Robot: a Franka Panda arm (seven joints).
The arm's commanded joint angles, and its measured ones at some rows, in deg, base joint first. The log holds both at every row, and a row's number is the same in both.
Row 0, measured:
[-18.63 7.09 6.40 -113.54 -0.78 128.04 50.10]
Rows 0 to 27, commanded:
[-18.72 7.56 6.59 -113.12 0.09 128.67 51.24]
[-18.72 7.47 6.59 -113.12 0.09 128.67 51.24]
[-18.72 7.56 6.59 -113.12 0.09 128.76 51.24]
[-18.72 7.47 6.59 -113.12 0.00 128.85 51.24]
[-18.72 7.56 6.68 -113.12 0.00 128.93 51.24]
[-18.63 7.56 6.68 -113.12 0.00 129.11 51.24]
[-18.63 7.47 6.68 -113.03 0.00 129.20 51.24]
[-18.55 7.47 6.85 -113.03 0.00 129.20 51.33]
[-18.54 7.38 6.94 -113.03 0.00 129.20 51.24]
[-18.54 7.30 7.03 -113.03 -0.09 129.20 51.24]
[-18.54 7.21 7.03 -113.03 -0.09 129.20 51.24]
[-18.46 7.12 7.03 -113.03 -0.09 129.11 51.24]
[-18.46 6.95 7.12 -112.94 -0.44 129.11 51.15]
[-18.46 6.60 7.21 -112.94 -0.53 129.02 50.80]
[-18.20 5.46 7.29 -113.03 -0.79 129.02 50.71]
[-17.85 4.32 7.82 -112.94 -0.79 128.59 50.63]
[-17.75 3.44 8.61 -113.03 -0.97 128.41 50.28]
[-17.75 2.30 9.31 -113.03 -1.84 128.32 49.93]
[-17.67 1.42 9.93 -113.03 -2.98 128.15 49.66]
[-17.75 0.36 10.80 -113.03 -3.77 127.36 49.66]
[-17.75 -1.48 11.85 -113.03 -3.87 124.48 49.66]
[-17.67 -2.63 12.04 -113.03 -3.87 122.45 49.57]
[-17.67 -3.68 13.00 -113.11 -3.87 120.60 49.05]
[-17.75 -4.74 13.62 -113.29 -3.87 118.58 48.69]
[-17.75 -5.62 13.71 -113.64 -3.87 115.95 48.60]
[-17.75 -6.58 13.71 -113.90 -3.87 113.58 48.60]
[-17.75 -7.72 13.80 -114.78 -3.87 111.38 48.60]
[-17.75 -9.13 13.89 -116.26 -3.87 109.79 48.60]
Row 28, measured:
[-17.26 -4.96 13.35 -112.71 -3.05 114.35 49.62]
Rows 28 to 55, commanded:
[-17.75 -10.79 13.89 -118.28 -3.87 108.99 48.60]
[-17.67 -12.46 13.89 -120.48 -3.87 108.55 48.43]
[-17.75 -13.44 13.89 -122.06 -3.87 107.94 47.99]
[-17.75 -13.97 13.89 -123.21 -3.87 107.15 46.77]
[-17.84 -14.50 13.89 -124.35 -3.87 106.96 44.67]
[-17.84 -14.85 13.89 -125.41 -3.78 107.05 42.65]
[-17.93 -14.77 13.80 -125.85 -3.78 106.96 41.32]
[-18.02 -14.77 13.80 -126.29 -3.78 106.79 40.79]
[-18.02 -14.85 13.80 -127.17 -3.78 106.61 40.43]
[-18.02 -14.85 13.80 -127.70 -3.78 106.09 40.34]
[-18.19 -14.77 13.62 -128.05 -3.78 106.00 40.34]
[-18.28 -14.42 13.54 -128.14 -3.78 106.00 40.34]
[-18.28 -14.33 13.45 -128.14 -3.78 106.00 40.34]
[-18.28 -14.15 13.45 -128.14 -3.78 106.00 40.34]
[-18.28 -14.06 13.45 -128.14 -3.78 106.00 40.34]
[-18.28 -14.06 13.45 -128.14 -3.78 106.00 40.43]
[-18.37 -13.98 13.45 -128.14 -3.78 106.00 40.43]
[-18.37 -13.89 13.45 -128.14 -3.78 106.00 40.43]
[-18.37 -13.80 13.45 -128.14 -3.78 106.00 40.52]
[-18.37 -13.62 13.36 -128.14 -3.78 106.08 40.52]
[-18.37 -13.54 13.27 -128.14 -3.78 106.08 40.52]
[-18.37 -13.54 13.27 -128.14 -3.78 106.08 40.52]
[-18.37 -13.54 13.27 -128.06 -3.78 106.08 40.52]
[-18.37 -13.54 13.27 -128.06 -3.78 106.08 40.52]
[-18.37 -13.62 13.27 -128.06 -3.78 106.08 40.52]
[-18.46 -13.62 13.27 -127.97 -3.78 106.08 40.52]
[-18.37 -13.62 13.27 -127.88 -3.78 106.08 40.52]
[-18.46 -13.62 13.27 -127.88 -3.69 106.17 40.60]
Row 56, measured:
[-17.91 -13.29 13.07 -128.30 -3.08 107.05 41.39]
